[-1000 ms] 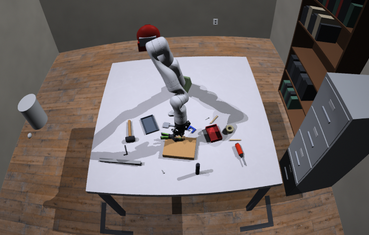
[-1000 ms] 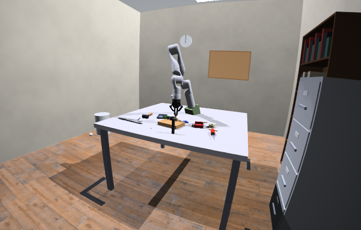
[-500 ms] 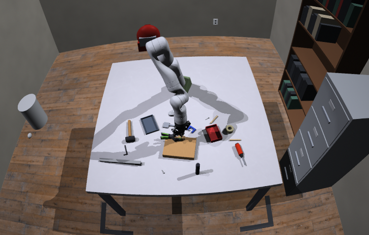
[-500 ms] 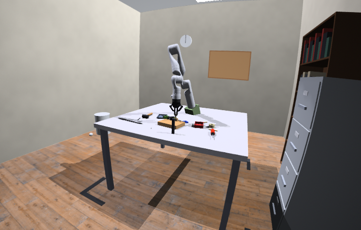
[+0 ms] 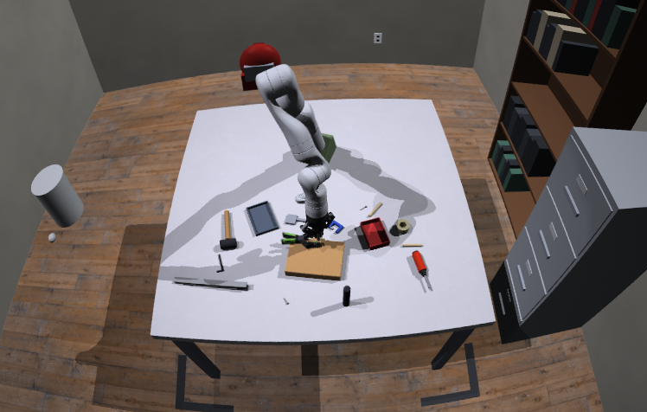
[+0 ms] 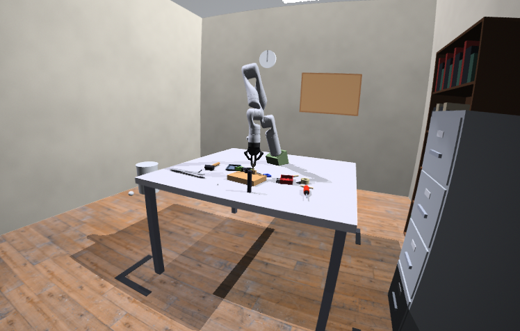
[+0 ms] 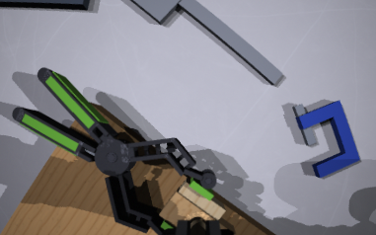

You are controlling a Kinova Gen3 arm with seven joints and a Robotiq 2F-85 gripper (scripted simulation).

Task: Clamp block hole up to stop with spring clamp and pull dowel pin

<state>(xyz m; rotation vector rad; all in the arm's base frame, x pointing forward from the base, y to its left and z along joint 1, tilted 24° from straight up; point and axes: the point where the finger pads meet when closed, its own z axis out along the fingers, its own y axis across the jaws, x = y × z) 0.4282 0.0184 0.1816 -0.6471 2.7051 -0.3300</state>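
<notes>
Now: hand 2 cm above the round dowel pin. The rest, counted from my hand: grey t-shaped tool 13 cm behind, 9 cm below, 7 cm to the right; then wooden bench board 7 cm below, 5 cm ahead, 2 cm to the right; then wooden block 5 cm below.
</notes>
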